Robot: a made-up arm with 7 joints. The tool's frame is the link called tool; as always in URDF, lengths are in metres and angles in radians. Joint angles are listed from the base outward.
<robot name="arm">
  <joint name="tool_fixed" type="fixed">
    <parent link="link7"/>
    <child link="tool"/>
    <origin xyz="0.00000 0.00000 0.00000" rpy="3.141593 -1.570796 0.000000"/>
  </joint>
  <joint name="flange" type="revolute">
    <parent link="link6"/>
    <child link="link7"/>
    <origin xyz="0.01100 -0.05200 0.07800" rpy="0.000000 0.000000 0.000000"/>
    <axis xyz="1 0 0"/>
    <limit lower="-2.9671" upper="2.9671"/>
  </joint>
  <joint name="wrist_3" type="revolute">
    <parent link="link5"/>
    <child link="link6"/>
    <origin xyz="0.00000 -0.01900 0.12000" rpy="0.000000 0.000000 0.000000"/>
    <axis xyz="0 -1 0"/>
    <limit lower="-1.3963" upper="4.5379"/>
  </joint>
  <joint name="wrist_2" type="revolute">
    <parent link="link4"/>
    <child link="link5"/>
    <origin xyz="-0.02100 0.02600 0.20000" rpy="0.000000 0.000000 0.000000"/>
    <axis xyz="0 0 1"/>
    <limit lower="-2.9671" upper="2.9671"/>
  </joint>
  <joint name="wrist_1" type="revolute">
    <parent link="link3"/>
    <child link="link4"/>
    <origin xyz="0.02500 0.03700 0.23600" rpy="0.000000 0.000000 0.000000"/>
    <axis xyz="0 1 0"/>
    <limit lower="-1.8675" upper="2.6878"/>
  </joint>
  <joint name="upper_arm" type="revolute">
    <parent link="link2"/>
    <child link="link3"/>
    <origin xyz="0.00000 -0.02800 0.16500" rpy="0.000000 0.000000 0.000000"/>
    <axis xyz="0 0 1"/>
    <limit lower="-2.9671" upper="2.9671"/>
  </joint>
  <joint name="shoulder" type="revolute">
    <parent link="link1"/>
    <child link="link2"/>
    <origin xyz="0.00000 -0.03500 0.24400" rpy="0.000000 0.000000 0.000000"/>
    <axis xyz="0 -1 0"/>
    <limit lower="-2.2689" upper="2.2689"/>
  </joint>
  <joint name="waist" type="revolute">
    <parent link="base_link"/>
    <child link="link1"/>
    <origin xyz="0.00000 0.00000 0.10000" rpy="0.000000 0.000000 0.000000"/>
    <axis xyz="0 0 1"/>
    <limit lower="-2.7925" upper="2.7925"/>
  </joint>
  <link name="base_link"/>
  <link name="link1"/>
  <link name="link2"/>
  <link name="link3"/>
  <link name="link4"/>
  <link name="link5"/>
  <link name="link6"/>
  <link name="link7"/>
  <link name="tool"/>
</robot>
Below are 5 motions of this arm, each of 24 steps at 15 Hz.
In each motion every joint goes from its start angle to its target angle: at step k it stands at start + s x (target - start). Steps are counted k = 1, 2, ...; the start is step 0. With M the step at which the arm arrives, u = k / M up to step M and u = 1 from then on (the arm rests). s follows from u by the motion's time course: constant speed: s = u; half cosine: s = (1 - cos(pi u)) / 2; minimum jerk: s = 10 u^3 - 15 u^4 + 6 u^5.
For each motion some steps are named. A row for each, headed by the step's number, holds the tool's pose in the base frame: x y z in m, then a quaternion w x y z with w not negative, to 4 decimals.
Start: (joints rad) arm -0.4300 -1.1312 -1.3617 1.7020 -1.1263 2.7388 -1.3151
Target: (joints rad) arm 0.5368 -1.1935 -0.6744 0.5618 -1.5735 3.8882 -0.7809
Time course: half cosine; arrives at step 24
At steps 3, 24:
3: 0.3294 -0.4865 0.4275 0.3934 0.4080 0.8210 -0.0688
24: 0.6077 0.2446 0.5185 0.2165 0.5158 -0.6499 -0.5146

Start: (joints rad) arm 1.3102 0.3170 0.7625 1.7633 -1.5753 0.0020 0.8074
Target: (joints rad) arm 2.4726 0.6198 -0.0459 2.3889 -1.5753 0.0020 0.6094
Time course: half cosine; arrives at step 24
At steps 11, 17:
11: -0.1970 0.1543 0.7775 0.1061 0.4648 0.4418 0.7600
17: -0.1553 0.1418 0.7301 0.1049 0.4164 0.5429 0.7217

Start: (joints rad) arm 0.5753 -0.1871 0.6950 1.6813 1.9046 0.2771 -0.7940
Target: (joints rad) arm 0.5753 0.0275 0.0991 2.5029 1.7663 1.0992 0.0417
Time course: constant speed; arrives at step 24
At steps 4, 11, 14, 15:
4: 0.1581 0.3557 0.5497 0.7452 -0.5866 -0.2495 0.1957
11: 0.1936 0.2656 0.4854 0.6398 -0.7477 -0.0349 0.1741
14: 0.1998 0.2219 0.4645 0.5898 -0.7889 0.0690 0.1582
15: 0.2005 0.2071 0.4584 0.5726 -0.7988 0.1045 0.1522

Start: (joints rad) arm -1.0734 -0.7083 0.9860 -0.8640 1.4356 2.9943 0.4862
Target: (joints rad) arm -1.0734 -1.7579 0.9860 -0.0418 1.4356 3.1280 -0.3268
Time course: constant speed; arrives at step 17
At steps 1, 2, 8, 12, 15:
1: 0.0394 -0.3793 0.8414 0.3883 0.8404 0.2054 -0.3174
2: 0.0654 -0.4089 0.8195 0.3483 0.8341 0.2612 -0.3388
8: 0.2040 -0.5446 0.6253 0.0833 0.7153 0.5738 -0.3900
12: 0.2699 -0.5803 0.4530 0.0948 -0.5673 -0.7399 0.3490
15: 0.3012 -0.5727 0.3150 0.2155 -0.4283 -0.8313 0.2811

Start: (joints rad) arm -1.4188 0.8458 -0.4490 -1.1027 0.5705 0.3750 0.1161
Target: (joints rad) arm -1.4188 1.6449 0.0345 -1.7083 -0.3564 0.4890 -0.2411
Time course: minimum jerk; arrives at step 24
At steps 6, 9, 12, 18, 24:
6: -0.0351 0.6347 0.4200 0.6999 -0.1877 0.3684 0.5824
9: -0.0540 0.6036 0.2850 0.6628 -0.3408 0.4052 0.5295
12: -0.0760 0.5192 0.1358 0.5704 -0.5268 0.4268 0.4636
18: -0.1026 0.2983 -0.0167 0.3084 -0.7737 0.4009 0.3816
24: -0.1064 0.2362 -0.0311 0.2259 -0.8146 0.3839 0.3714

